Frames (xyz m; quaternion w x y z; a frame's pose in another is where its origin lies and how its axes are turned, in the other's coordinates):
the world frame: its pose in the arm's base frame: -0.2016 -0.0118 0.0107 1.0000 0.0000 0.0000 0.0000
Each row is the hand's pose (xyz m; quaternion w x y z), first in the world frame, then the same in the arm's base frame.
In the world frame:
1: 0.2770 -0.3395 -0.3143 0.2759 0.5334 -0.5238 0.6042
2: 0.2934 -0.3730 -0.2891 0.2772 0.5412 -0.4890 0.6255
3: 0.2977 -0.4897 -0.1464 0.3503 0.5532 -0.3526 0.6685
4: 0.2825 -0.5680 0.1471 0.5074 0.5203 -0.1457 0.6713
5: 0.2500 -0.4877 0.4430 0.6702 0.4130 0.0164 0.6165
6: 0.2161 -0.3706 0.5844 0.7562 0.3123 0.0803 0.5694
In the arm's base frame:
1: 0.0754 -0.3513 -0.3036 0.2759 0.5334 -0.5238 0.6042
2: 0.0918 -0.3848 -0.2784 0.2772 0.5412 -0.4890 0.6255
3: 0.0961 -0.5015 -0.1357 0.3503 0.5532 -0.3526 0.6685
4: 0.0809 -0.5798 0.1578 0.5074 0.5203 -0.1457 0.6713
5: 0.0484 -0.4995 0.4537 0.6702 0.4130 0.0164 0.6165
6: 0.0145 -0.3824 0.5951 0.7562 0.3123 0.0803 0.5694

